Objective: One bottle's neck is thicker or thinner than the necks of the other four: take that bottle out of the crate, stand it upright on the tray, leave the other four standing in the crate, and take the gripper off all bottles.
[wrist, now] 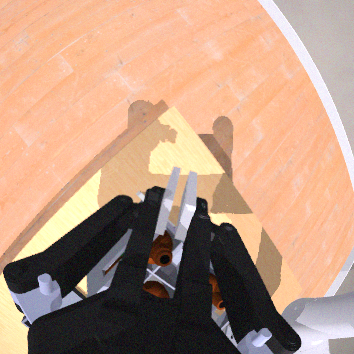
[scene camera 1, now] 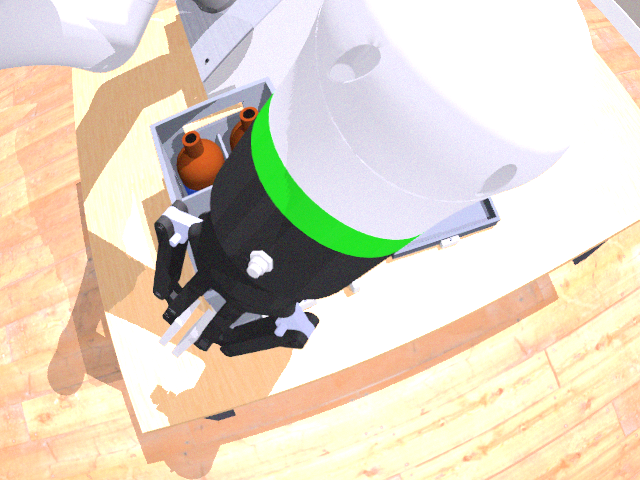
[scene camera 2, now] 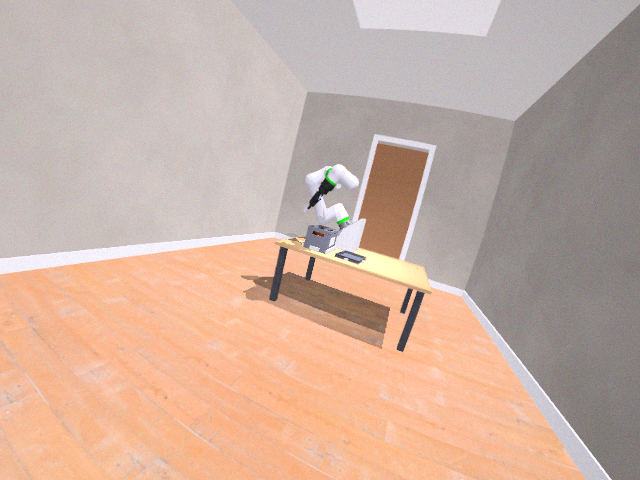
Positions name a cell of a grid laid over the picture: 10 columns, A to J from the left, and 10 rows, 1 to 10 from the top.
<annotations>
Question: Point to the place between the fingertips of the gripper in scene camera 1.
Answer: C8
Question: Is the gripper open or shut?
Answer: Shut.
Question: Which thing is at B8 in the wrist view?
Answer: The gripper.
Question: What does the gripper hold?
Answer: Nothing.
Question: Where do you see a grey tray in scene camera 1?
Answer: At H5
</annotations>
